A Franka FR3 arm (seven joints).
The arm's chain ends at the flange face. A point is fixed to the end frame.
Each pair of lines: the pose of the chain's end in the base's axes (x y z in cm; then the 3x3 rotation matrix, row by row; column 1 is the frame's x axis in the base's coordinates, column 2 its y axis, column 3 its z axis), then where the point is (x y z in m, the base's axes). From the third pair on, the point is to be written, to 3 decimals.
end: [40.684 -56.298 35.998], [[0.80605 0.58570 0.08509], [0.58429 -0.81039 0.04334], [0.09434 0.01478 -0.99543]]
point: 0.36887 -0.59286 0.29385
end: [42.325 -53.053 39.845], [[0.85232 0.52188 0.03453], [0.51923 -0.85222 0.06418], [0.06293 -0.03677 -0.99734]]
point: 0.37961 -0.55564 0.33386
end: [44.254 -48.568 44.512], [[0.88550 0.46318 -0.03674], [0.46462 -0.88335 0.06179], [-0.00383 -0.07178 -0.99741]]
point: 0.393 -0.508 0.384
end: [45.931 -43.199 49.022], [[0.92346 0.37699 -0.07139], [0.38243 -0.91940 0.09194], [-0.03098 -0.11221 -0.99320]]
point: 0.405 -0.448 0.431
